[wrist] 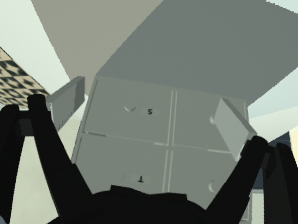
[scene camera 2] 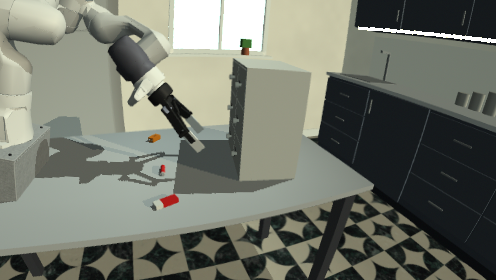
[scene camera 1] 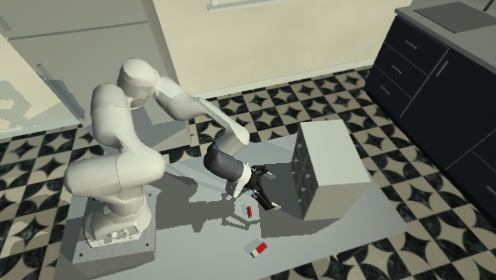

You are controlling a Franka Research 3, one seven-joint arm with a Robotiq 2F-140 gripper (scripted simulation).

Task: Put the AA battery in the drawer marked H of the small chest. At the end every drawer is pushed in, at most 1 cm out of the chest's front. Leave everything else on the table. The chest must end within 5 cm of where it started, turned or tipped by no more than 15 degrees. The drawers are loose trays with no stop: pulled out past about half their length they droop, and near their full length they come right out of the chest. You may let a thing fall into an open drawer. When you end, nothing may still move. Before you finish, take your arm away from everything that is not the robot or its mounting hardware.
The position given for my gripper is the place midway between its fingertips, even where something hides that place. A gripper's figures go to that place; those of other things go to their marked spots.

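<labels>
I find my gripper (scene camera 2: pixel 200 139) 81 cm from the lens. There is also a grey chest (scene camera 2: pixel 275 105), and that is 69 cm from the lens, so the grey chest is nearer to the lens than my gripper.
</labels>
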